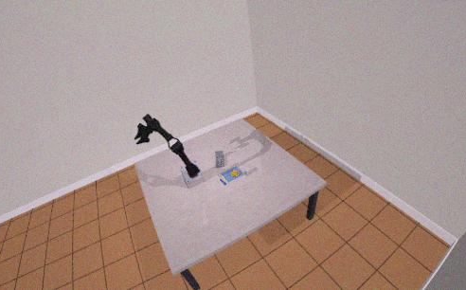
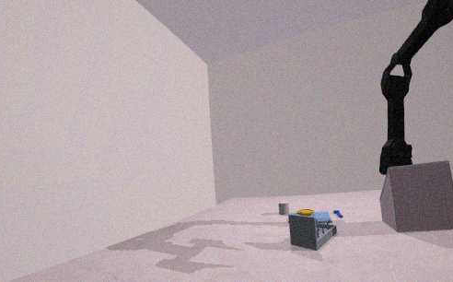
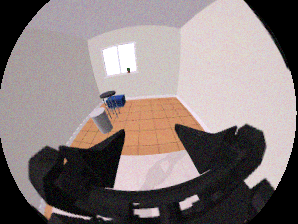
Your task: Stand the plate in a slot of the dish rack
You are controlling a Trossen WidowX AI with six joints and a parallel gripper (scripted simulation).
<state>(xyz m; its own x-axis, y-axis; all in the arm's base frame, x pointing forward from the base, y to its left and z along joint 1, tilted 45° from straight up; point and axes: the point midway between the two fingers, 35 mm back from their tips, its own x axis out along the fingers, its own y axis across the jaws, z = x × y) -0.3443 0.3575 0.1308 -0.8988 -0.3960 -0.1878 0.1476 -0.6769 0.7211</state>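
The yellow plate is 66 cm ahead of my gripper tip, 46 cm below it and 25 cm to the right of it. From my gripper tip the other things lie so: white cup: 76 cm ahead, 45 cm below, 29 cm to the right; then light blue mat: 65 cm ahead, 47 cm below, 23 cm to the right; then dish rack: 61 cm ahead, 45 cm below, 3 cm to the right.
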